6 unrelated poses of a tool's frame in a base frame.
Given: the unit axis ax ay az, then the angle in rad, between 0 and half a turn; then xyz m.
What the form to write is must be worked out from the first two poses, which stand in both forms.
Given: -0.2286 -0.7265 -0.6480 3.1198 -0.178 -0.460 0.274
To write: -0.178 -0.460 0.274 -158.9 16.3 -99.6
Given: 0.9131 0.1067 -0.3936 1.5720 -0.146 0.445 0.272
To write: -0.146 0.445 0.272 -30.5 -14.7 80.8
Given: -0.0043 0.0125 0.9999 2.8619 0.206 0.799 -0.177
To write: 0.206 0.799 -0.177 164.0 -0.3 -1.5
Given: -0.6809 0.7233 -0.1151 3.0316 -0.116 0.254 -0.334
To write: -0.116 0.254 -0.334 94.1 13.6 174.6
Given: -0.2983 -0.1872 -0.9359 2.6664 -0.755 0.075 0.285
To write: -0.755 0.075 0.285 -143.5 26.2 -31.4
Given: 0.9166 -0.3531 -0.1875 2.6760 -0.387 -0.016 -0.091
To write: -0.387 -0.016 -0.091 37.2 -28.9 160.9
